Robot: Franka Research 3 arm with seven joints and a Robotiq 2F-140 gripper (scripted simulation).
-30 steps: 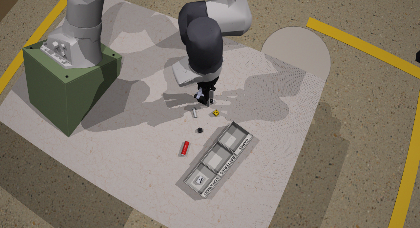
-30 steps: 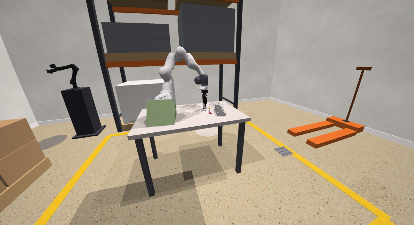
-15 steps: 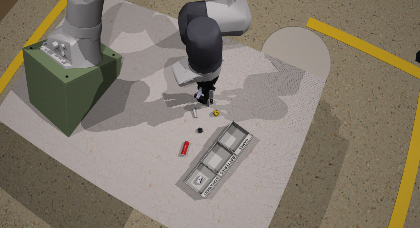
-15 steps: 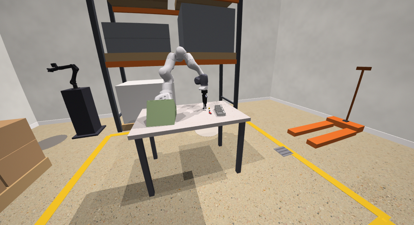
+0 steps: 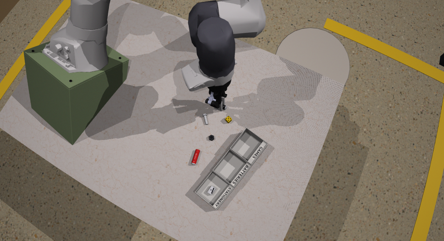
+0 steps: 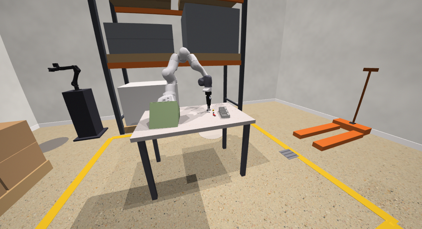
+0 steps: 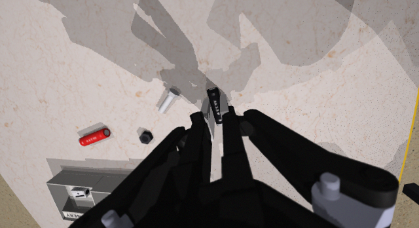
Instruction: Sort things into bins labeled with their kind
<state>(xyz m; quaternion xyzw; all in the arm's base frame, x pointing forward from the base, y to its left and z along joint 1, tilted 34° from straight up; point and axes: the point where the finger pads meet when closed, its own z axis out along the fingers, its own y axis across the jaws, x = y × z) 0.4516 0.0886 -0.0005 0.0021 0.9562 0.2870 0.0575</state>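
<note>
The yellow die lies 50 mm ahead of my hand, 30 mm to the right of it and 30 mm below it. From my hand the other things lie so: black nut (20 mm ahead, 110 mm to the right, 30 mm below); silver bolt (30 mm behind, 60 mm to the right, 30 mm below); black battery (30 mm below).
</note>
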